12 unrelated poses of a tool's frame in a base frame.
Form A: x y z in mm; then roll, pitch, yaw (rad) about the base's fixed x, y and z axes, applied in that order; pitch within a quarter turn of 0, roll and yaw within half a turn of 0.
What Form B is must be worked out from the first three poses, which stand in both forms.
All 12 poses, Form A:
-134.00 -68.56 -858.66 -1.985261 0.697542 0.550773
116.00 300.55 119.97 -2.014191 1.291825 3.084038
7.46 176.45 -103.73 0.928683 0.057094 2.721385
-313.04 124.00 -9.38 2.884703 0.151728 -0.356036
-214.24 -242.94 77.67 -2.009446 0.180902 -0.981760
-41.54 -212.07 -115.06 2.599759 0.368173 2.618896
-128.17 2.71 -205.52 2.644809 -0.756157 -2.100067
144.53 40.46 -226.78 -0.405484 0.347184 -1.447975
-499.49 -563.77 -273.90 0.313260 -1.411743 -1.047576
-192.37 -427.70 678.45 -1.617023 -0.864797 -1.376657
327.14 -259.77 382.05 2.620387 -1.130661 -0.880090
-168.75 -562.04 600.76 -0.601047 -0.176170 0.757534
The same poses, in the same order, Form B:
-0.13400 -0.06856 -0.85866 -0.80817 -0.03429 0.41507 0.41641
0.11600 0.30055 0.11997 0.34091 0.66547 -0.44114 0.49631
0.00746 0.17645 -0.10373 0.06840 0.44313 0.87143 0.19890
-0.31304 0.12400 -0.00938 0.97500 -0.16556 -0.09660 0.11239
-0.21424 -0.24294 0.07767 -0.71847 0.43897 -0.18455 0.50700
-0.04154 -0.21207 -0.11506 0.19743 0.92774 0.20859 0.23836
-0.12817 0.00271 -0.20552 0.36949 -0.82659 -0.02017 0.42406
0.14453 0.04046 -0.22678 -0.03652 0.25812 -0.61300 0.74583
-0.49949 -0.56377 -0.27390 -0.21768 -0.61423 -0.28836 0.70156
-0.19237 -0.42770 0.67845 -0.69100 0.19367 -0.63238 0.29172
0.32714 -0.25977 0.38205 0.67937 -0.47244 0.37561 0.41734
-0.16875 -0.56204 0.60076 -0.24290 -0.18711 0.32764 0.89367

